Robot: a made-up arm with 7 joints. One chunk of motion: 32 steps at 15 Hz.
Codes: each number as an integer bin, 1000 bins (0 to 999) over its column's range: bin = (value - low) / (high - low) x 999, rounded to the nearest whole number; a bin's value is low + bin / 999 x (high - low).
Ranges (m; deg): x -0.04..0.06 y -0.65..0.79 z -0.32..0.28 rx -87..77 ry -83..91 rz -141..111
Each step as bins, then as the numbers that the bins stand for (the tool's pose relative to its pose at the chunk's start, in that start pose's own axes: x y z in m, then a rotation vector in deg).
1 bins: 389 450 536 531 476 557
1 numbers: -0.0011 -0.0014 0.0019 0.17 -0.09 -0.50
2 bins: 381 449 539 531 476 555
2 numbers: -0.0019 -0.0028 0.0037 0.17 -0.09 -1.00
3 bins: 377 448 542 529 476 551
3 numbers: -0.0023 -0.0042 0.0055 -0.16 -0.09 -2.01
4 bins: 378 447 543 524 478 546
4 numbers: -0.0022 -0.0057 0.0061 -0.98 0.26 -3.27
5 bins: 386 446 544 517 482 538
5 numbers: -0.0014 -0.0071 0.0067 -2.13 0.95 -5.29
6 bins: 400 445 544 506 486 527
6 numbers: 0.0000 -0.0086 0.0067 -3.93 1.65 -8.06
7 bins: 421 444 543 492 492 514
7 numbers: 0.0021 -0.0100 0.0061 -6.23 2.69 -11.34
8 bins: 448 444 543 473 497 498
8 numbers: 0.0048 -0.0100 0.0061 -9.35 3.56 -15.38
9 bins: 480 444 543 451 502 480
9 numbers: 0.0080 -0.0100 0.0061 -12.96 4.44 -19.92
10 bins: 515 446 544 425 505 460
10 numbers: 0.0116 -0.0071 0.0067 -17.23 4.96 -24.96
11 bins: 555 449 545 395 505 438
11 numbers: 0.0156 -0.0028 0.0073 -22.16 4.96 -30.51
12 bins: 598 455 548 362 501 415
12 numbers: 0.0199 0.0059 0.0091 -27.57 4.26 -36.32
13 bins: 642 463 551 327 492 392
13 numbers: 0.0243 0.0174 0.0109 -33.32 2.69 -42.12
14 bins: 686 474 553 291 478 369
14 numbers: 0.0287 0.0332 0.0121 -39.23 0.26 -47.92
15 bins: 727 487 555 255 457 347
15 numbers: 0.0328 0.0520 0.0133 -45.14 -3.40 -53.47
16 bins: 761 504 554 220 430 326
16 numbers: 0.0362 0.0765 0.0127 -50.88 -8.11 -58.77
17 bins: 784 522 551 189 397 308
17 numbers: 0.0385 0.1024 0.0109 -55.97 -13.85 -63.31
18 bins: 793 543 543 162 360 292
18 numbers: 0.0394 0.1327 0.0061 -60.41 -20.30 -67.34
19 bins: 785 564 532 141 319 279
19 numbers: 0.0386 0.1630 -0.0005 -63.85 -27.44 -70.62
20 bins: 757 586 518 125 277 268
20 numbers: 0.0358 0.1947 -0.0089 -66.48 -34.75 -73.40
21 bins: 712 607 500 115 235 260
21 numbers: 0.0313 0.2250 -0.0197 -68.12 -42.07 -75.41
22 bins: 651 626 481 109 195 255
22 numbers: 0.0252 0.2523 -0.0311 -69.11 -49.04 -76.68
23 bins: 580 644 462 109 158 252
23 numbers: 0.0181 0.2783 -0.0425 -69.11 -55.48 -77.43
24 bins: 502 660 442 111 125 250
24 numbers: 0.0103 0.3014 -0.0545 -68.78 -61.23 -77.94
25 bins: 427 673 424 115 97 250
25 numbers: 0.0027 0.3201 -0.0653 -68.12 -66.11 -77.94
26 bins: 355 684 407 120 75 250
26 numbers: -0.0045 0.3359 -0.0756 -67.30 -69.94 -77.94
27 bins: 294 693 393 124 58 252
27 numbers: -0.0106 0.3489 -0.0840 -66.64 -72.90 -77.43
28 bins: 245 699 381 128 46 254
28 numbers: -0.0155 0.3576 -0.0912 -65.99 -74.99 -76.93
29 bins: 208 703 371 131 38 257
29 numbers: -0.0192 0.3633 -0.0972 -65.49 -76.38 -76.17
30 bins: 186 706 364 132 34 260
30 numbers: -0.0214 0.3677 -0.1014 -65.33 -77.08 -75.41
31 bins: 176 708 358 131 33 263
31 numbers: -0.0224 0.3705 -0.1050 -65.49 -77.25 -74.66
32 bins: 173 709 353 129 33 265
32 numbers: -0.0227 0.3720 -0.1080 -65.82 -77.25 -74.15
